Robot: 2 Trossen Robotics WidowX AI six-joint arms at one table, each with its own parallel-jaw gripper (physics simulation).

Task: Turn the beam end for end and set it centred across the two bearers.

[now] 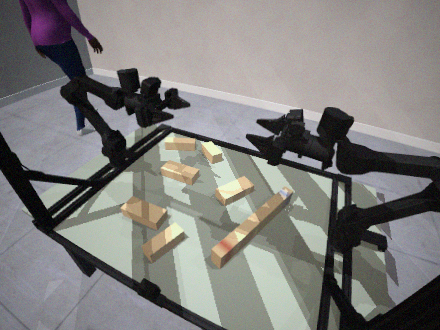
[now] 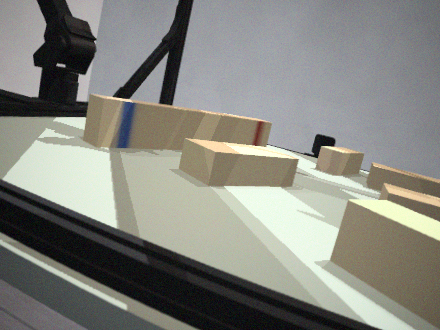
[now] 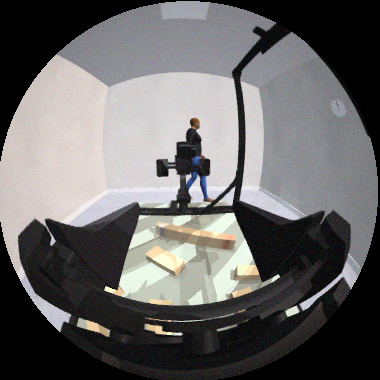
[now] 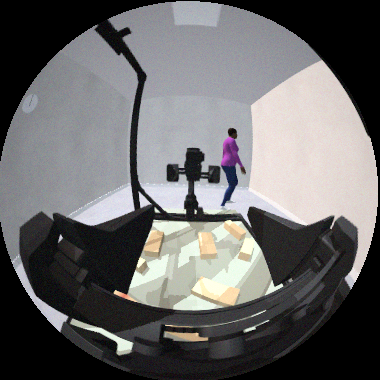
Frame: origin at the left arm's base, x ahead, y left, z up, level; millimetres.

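Seen in the pictures: left gripper, fingertip midpoint: (image 1: 182, 110) (image 3: 186, 205) (image 4: 194, 175); right gripper, fingertip midpoint: (image 1: 251, 127) (image 3: 183, 169) (image 4: 203, 210); left arm's base, link origin: (image 1: 117, 163) (image 4: 189, 216); right arm's base, link origin: (image 1: 340, 244) (image 2: 56, 102) (image 3: 183, 209).
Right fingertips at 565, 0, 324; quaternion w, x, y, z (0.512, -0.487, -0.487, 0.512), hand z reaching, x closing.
Observation:
Offsets run from my right fingertips to a thing's top centre, as dx, dy, dz. "spot": to the spot under its first point.
The long wooden beam @(+76, -40, -281) (image 1: 252, 227) (image 2: 170, 125) (image 3: 195, 236) lies flat on the table, with a red band near its front end and a blue band near its back end. Several shorter wooden blocks lie apart from it; which two are the bearers I cannot tell. One block @(-48, +80, -306) (image 1: 235, 191) (image 2: 250, 168) (image 3: 166, 260) (image 4: 216, 291) lies closest beside the beam. Others are a middle block @(-292, +76, -306) (image 1: 180, 172) (image 4: 207, 245) and a front block @(-158, -231, -300) (image 1: 163, 242) (image 3: 247, 271). My left gripper (image 1: 181, 111) (image 4: 194, 175) is open and empty above the table's back left. My right gripper (image 1: 253, 128) (image 3: 183, 169) is open and empty above the back right.
More blocks lie at the left (image 1: 144, 212) (image 4: 154, 243) and the back @(spot: -390, +236, -309) (image 1: 180, 144) @(spot: -222, +239, -297) (image 1: 212, 151). A black frame (image 1: 260, 159) edges the table, and a dark post (image 1: 20, 185) rises at its left. A person (image 1: 55, 35) (image 4: 231, 160) stands beyond the left arm.

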